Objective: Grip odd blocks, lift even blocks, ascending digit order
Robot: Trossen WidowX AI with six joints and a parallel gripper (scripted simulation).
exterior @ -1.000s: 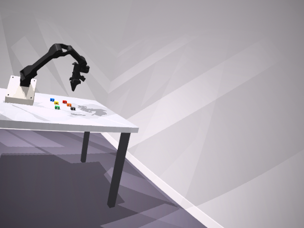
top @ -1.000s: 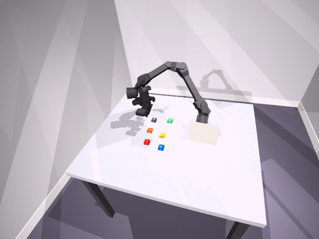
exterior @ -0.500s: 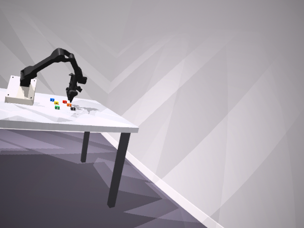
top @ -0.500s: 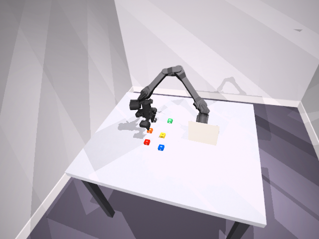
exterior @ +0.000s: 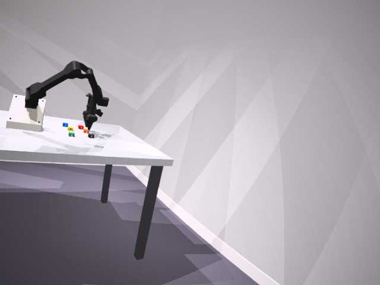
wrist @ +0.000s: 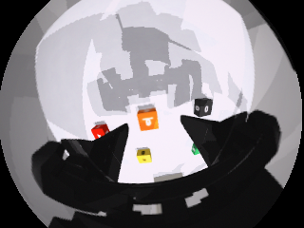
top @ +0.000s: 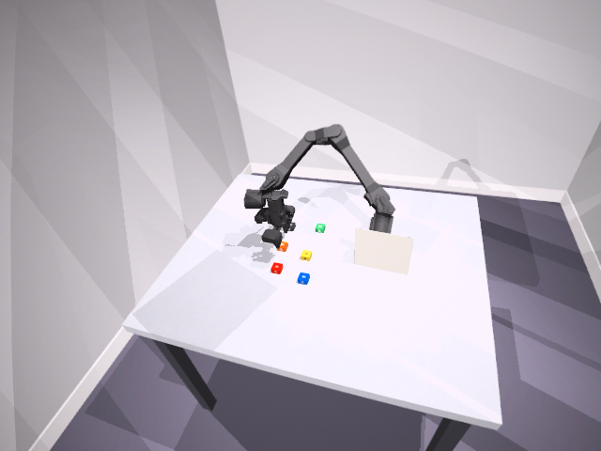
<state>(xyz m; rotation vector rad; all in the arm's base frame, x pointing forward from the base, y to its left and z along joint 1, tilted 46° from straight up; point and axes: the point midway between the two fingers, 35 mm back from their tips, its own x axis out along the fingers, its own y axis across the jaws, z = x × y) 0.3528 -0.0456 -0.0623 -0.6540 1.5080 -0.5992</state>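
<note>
Now: the orange block 10 mm to the left of my gripper tip and 20 mm below it. Round my gripper tip: yellow block: 110 mm behind, 30 mm to the left, 20 mm below; red block: 30 mm behind, 120 mm to the left, 20 mm below; black block: 10 mm ahead, 100 mm to the right, 20 mm below.
</note>
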